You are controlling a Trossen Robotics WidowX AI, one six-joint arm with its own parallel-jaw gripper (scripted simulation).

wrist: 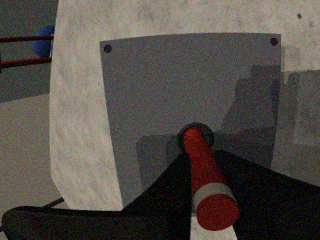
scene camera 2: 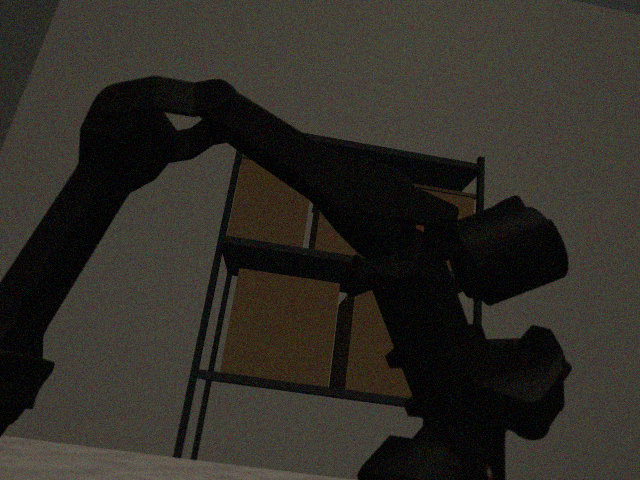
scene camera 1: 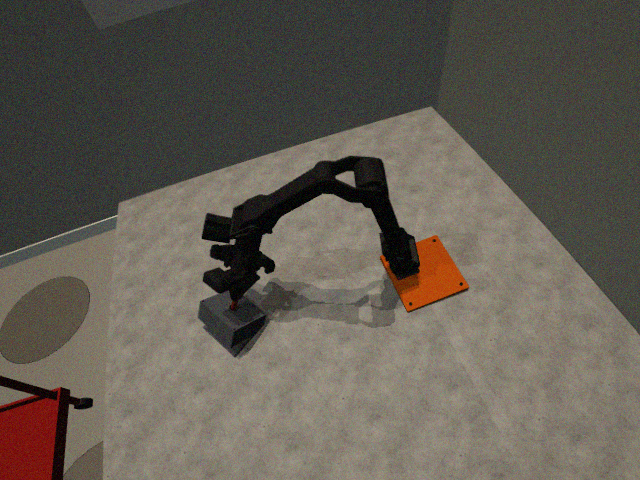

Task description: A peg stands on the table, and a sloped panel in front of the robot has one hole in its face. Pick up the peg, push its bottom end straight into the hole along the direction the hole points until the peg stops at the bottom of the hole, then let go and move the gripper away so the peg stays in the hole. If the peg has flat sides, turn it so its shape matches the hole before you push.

my gripper: holds a red round peg (wrist: 215,204)
